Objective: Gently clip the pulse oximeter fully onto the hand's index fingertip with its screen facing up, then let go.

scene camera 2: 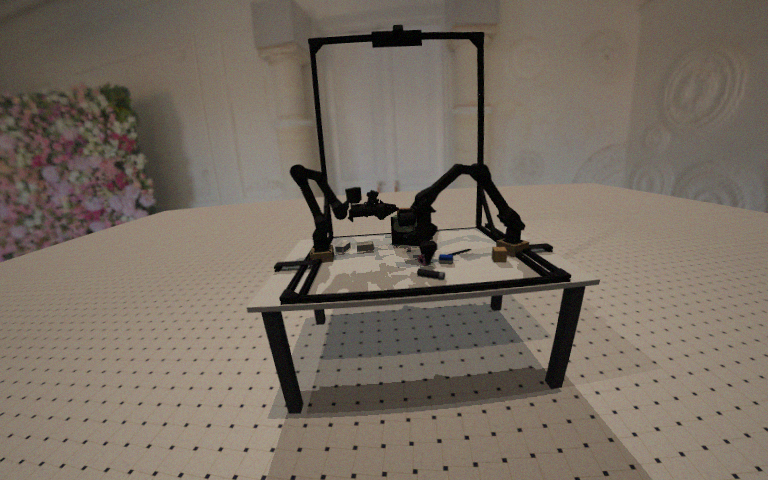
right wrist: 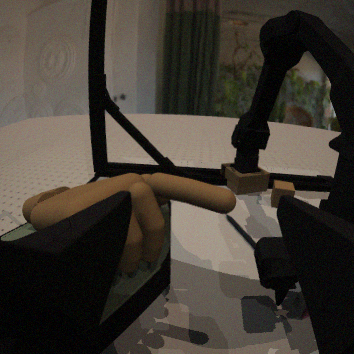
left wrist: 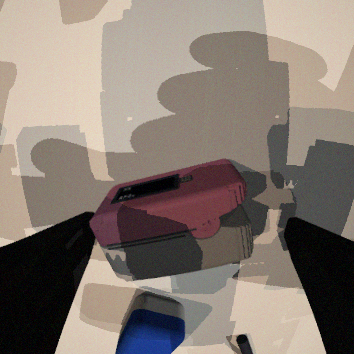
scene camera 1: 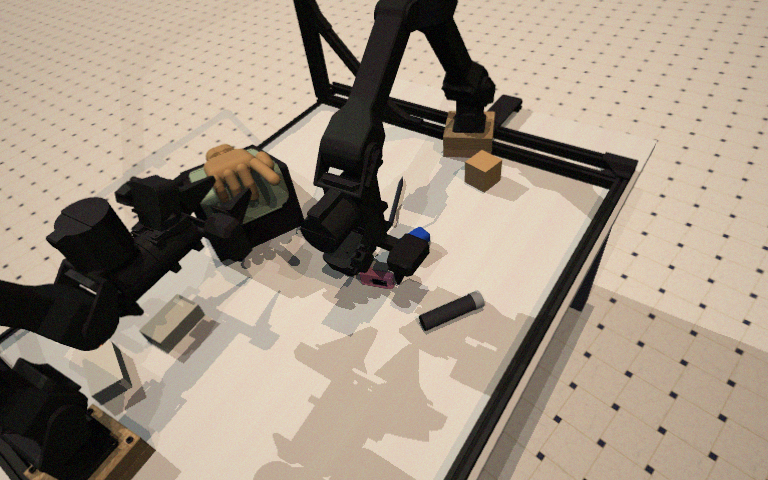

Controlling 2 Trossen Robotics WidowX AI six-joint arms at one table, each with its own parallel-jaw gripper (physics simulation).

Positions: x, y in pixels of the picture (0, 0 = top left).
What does the grey pad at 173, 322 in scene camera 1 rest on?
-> The table.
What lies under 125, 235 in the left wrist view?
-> A pulse oximeter.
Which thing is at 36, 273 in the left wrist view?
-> My left gripper.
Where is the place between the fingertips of my left gripper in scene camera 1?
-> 377, 272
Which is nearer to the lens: the wooden cube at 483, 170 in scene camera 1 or the grey pad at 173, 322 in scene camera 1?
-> The grey pad.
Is my right gripper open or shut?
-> Open.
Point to an index finger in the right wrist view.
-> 215, 198
